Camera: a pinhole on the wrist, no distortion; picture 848 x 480 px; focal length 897.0 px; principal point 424.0 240.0 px. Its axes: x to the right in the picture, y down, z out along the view. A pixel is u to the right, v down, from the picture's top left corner.
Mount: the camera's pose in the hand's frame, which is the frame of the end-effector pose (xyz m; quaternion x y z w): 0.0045 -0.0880 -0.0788 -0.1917 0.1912 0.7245 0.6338
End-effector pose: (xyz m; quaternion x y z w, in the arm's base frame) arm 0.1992 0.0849 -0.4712 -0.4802 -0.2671 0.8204 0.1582
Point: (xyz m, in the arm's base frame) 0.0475 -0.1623 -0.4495
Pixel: 630 351
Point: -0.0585 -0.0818 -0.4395
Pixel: 385 184
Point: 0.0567 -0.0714 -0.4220
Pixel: 490 339
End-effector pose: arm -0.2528 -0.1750 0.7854 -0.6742 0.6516 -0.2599 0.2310
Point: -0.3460 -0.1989 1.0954
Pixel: behind the camera
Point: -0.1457 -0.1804 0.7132
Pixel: 157 246
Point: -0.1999 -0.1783 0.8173
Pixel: 191 225
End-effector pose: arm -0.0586 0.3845 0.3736 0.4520 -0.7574 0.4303 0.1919
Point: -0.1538 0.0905 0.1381
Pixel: 329 151
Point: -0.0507 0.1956 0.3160
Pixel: 120 71
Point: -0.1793 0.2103 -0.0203
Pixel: 553 389
